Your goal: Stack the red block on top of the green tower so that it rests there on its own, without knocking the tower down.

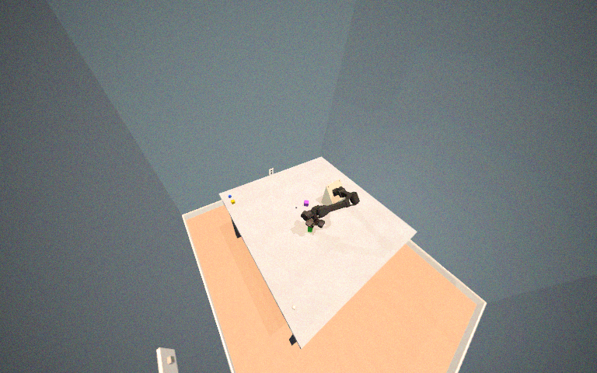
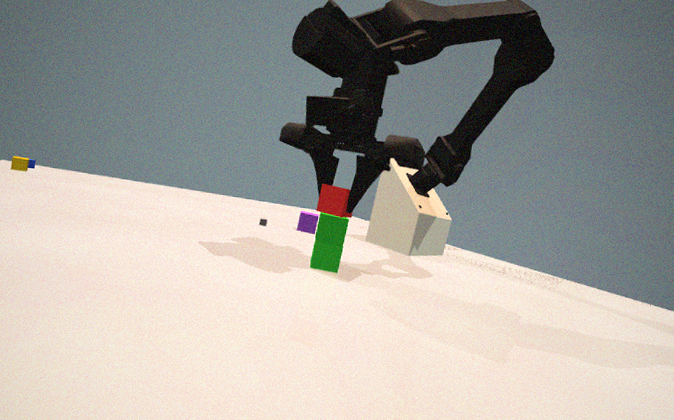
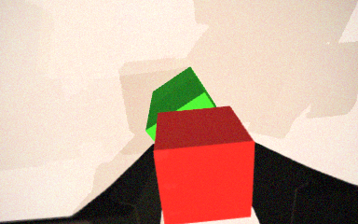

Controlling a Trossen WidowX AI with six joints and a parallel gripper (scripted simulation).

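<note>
Now: gripper tip 10 mm below the red block. From my gripper tip the other things lie so: small dark cube: 50 mm behind, 250 mm to the right, 70 mm below; purple block: 150 mm behind, 230 mm to the right, 60 mm below; yellow block: 400 mm ahead, 610 mm to the right, 60 mm below.
</note>
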